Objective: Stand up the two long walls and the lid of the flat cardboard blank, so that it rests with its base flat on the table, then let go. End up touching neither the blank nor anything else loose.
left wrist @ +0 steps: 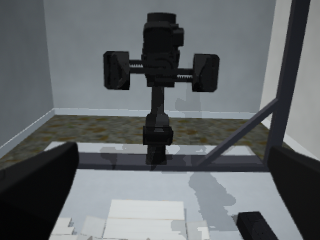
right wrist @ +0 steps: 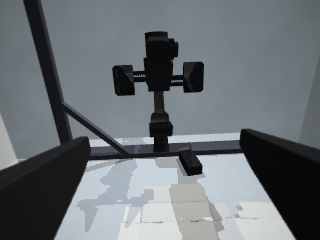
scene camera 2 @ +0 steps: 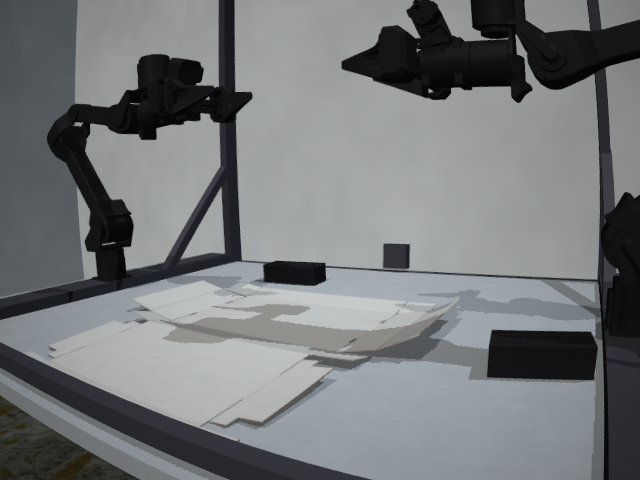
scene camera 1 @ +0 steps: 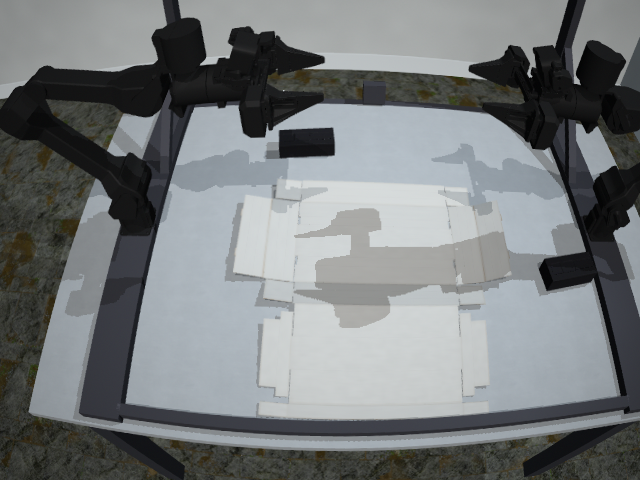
Labels:
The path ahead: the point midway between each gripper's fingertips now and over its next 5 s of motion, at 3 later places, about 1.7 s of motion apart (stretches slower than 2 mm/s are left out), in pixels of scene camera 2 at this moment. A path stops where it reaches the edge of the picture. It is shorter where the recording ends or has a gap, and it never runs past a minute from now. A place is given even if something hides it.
The left gripper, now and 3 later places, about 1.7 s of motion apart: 358, 71; 407, 292; 407, 310; 405, 304
The right gripper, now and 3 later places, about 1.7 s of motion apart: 233, 92; 247, 275; 249, 290; 249, 291

